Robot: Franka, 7 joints.
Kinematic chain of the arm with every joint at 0, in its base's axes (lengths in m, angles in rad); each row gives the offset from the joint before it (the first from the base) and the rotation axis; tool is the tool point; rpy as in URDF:
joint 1: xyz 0 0 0.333 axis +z
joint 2: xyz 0 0 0 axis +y
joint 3: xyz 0 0 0.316 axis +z
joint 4: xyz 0.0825 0 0 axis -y
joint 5: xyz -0.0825 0 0.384 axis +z
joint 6: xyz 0 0 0 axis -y
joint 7: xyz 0.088 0 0 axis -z
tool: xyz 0 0 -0.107 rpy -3.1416 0 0
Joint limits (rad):
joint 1: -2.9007..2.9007
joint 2: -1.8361..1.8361
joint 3: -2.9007..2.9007
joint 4: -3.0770..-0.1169
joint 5: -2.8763..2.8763
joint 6: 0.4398..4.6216
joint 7: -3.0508..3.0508
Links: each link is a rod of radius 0.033 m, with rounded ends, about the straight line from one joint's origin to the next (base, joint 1, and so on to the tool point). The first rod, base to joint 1, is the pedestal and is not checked.
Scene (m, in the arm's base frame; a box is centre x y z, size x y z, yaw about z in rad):
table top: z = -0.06
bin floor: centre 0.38 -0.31 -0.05 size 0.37 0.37 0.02 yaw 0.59
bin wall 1: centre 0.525 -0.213 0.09 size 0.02 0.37 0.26 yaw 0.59
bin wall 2: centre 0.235 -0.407 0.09 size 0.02 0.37 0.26 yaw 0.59
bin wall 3: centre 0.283 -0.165 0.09 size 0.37 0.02 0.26 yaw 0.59
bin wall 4: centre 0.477 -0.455 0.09 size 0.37 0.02 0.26 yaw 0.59
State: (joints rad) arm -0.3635 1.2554 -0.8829 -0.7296 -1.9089 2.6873 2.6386
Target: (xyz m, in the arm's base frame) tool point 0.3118 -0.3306 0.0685
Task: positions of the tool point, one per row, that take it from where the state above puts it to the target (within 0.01 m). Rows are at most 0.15 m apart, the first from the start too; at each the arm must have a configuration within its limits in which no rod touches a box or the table.
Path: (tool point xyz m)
1: 0.5816 -0.5498 0.3499
2: 0.5079 -0.5364 0.3627
3: 0.4353 -0.4936 0.3575
4: 0.3698 -0.4231 0.3420
5: 0.3118 -0.3306 0.3266
6: 0.3315 -0.3339 0.2450
7: 0.3320 -0.3339 0.1575
8: 0.3118 -0.3306 0.0685

